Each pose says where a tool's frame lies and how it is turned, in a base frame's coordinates. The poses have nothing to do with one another.
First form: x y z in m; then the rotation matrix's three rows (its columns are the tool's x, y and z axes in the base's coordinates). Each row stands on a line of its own.
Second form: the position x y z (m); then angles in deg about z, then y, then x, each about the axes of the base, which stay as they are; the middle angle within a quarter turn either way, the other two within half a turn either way. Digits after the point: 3 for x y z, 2 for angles. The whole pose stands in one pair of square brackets.
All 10 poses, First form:
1:
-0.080 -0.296 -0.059
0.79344 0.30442 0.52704
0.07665 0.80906 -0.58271
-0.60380 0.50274 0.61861
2:
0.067 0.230 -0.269
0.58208 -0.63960 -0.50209
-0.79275 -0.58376 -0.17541
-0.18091 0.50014 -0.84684
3:
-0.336 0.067 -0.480
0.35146 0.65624 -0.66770
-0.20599 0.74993 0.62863
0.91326 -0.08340 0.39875
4:
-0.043 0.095 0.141
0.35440 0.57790 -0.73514
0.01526 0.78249 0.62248
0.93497 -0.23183 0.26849
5:
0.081 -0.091 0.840
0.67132 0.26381 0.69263
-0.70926 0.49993 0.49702
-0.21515 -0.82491 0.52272
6:
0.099 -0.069 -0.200
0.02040 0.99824 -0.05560
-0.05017 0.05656 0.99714
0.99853 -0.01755 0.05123
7:
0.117 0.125 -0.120
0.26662 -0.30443 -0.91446
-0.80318 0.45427 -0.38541
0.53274 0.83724 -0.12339
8:
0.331 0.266 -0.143
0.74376 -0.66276 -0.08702
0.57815 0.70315 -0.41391
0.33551 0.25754 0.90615
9:
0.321 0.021 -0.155
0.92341 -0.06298 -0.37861
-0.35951 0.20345 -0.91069
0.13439 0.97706 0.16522
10:
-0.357 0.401 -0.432
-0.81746 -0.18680 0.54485
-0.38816 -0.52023 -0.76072
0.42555 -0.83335 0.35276
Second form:
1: [-0.080 -0.296 -0.059 -20.99 31.81 43.29]
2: [0.067 0.230 -0.269 47.70 -30.14 168.30]
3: [-0.336 0.067 -0.480 -61.83 -41.89 -57.61]
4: [-0.043 0.095 0.141 -58.48 -47.32 -66.67]
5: [0.081 -0.091 0.840 -21.45 43.84 -43.56]
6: [0.099 -0.069 -0.200 -88.83 -3.19 -87.06]
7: [0.117 0.125 -0.120 48.79 -66.13 107.75]
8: [0.331 0.266 -0.143 41.70 -4.99 24.55]
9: [0.321 0.021 -0.155 3.90 -22.25 79.72]
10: [-0.357 0.401 -0.432 167.13 33.01 65.12]
